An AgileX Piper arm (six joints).
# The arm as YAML. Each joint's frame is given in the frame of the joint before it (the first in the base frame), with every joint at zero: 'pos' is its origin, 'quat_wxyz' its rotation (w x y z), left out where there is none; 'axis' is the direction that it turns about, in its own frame. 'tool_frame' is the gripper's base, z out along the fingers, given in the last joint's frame.
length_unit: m
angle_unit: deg
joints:
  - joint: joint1
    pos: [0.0, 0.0, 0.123]
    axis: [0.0, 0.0, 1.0]
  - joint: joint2
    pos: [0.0, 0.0, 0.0]
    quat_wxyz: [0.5, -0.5, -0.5, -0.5]
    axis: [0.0, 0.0, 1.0]
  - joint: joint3
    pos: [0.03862, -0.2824, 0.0]
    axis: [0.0, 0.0, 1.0]
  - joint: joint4
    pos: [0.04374, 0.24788, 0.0]
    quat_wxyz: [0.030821, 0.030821, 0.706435, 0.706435]
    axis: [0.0, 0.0, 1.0]
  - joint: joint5
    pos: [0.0, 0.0, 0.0]
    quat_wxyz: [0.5, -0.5, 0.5, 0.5]
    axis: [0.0, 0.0, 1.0]
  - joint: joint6
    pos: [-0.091, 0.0, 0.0]
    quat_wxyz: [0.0, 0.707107, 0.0, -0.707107]
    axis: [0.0, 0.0, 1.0]
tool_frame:
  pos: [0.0, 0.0, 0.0]
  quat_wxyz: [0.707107, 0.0, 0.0, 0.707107]
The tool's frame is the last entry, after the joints.
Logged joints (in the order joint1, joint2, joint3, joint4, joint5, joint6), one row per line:
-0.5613, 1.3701, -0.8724, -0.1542, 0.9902, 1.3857
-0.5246, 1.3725, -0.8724, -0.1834, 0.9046, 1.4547
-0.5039, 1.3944, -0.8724, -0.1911, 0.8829, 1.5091
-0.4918, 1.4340, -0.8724, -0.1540, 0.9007, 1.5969
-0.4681, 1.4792, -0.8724, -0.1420, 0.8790, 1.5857
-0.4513, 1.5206, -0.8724, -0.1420, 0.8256, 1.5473
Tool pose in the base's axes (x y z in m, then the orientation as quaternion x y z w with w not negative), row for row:
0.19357, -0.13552, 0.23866, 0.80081, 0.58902, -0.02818, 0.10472
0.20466, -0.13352, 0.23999, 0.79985, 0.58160, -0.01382, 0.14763
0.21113, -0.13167, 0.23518, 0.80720, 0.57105, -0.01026, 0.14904
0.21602, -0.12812, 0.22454, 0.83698, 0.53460, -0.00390, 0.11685
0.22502, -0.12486, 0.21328, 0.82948, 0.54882, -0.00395, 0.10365
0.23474, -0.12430, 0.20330, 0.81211, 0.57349, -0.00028, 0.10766
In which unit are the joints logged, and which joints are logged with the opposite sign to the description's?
The joints are logged in radians. Opposite sign: none.
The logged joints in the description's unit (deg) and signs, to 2 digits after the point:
-32.16, 78.50, -49.98, -8.84, 56.73, 79.39
-30.06, 78.64, -49.98, -10.51, 51.83, 83.35
-28.87, 79.89, -49.98, -10.95, 50.59, 86.47
-28.18, 82.16, -49.98, -8.82, 51.61, 91.50
-26.82, 84.75, -49.98, -8.14, 50.36, 90.85
-25.86, 87.12, -49.98, -8.14, 47.30, 88.65

